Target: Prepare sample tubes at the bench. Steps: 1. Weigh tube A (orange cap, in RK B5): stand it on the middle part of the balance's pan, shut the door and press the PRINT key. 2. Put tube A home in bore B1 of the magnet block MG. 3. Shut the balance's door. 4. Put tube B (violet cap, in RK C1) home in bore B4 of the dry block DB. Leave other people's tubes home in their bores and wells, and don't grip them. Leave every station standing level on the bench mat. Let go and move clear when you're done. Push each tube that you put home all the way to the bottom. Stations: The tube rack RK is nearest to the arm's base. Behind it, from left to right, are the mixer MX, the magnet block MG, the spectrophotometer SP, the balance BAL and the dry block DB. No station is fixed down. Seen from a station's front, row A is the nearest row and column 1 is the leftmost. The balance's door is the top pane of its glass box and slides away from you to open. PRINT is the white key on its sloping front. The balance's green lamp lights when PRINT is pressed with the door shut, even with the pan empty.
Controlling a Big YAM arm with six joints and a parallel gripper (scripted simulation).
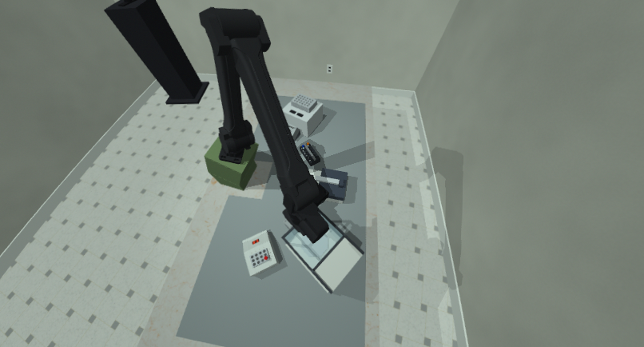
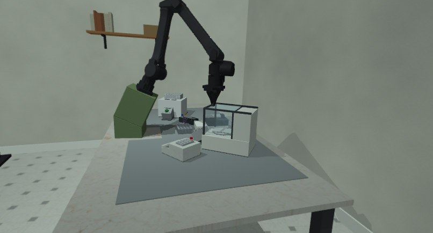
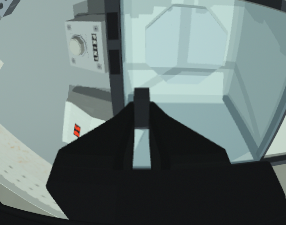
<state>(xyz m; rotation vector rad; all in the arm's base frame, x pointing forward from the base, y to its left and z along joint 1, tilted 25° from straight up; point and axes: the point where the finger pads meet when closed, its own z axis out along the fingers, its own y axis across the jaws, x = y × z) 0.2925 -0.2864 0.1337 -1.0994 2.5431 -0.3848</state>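
My gripper is now 20 mm short of the balance door, 20 mm to the left of it and 10 mm above it. Also, from my hand: red-capped tube: 150 mm behind, 100 mm to the right, 160 mm below; then balance pan: 40 mm ahead, 40 mm to the right, 140 mm below; then dry block DB: 190 mm behind, 70 mm to the right, 190 mm below.
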